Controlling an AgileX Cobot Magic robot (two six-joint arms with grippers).
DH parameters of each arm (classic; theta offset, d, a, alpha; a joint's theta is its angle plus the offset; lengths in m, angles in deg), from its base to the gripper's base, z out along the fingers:
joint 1: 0 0.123 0 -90
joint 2: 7.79 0 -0.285 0
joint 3: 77.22 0 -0.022 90
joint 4: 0 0.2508 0 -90
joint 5: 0 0 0.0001 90
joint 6: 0 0.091 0 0
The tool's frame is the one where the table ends.
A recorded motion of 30 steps. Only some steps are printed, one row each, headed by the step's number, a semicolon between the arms.
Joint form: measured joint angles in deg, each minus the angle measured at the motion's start. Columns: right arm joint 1, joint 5, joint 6, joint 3, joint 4, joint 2; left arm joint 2, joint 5, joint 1, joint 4, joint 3, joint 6.
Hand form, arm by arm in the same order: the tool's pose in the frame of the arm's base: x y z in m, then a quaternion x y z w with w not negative. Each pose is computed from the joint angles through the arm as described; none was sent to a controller.
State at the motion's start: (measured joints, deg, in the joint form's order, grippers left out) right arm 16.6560 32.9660 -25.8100 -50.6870 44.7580 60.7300; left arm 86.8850 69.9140 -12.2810 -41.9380 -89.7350 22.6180
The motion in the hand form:
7: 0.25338 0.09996 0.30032 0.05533 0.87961 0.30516 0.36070; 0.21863 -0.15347 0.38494 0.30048 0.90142 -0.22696 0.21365
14: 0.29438 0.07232 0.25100 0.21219 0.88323 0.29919 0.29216; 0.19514 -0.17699 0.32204 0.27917 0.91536 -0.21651 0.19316
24: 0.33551 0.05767 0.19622 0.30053 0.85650 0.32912 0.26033; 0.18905 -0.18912 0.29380 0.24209 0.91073 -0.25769 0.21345
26: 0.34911 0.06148 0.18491 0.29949 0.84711 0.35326 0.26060; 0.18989 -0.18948 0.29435 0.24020 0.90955 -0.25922 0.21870
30: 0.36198 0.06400 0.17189 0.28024 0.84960 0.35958 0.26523; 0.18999 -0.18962 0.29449 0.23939 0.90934 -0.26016 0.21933
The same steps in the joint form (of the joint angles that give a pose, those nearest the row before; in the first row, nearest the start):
7: -0.81 -8.20 15.68 0.00 0.10 12.24; -9.56 -1.91 -15.79 19.28 10.64 -10.68
14: -8.11 -9.77 20.86 0.00 5.88 22.80; -11.47 -15.75 -24.72 23.03 26.20 -18.53
24: -12.42 -11.57 -0.98 -1.13 34.72 35.93; -11.48 -28.09 -27.41 17.86 33.82 -19.31
26: -12.48 -9.78 -11.51 -2.68 46.05 39.93; -11.48 -28.77 -27.41 17.80 33.82 -19.32
30: -12.53 -8.31 -19.85 -4.58 52.08 43.95; -11.48 -28.88 -27.41 17.68 33.82 -19.31

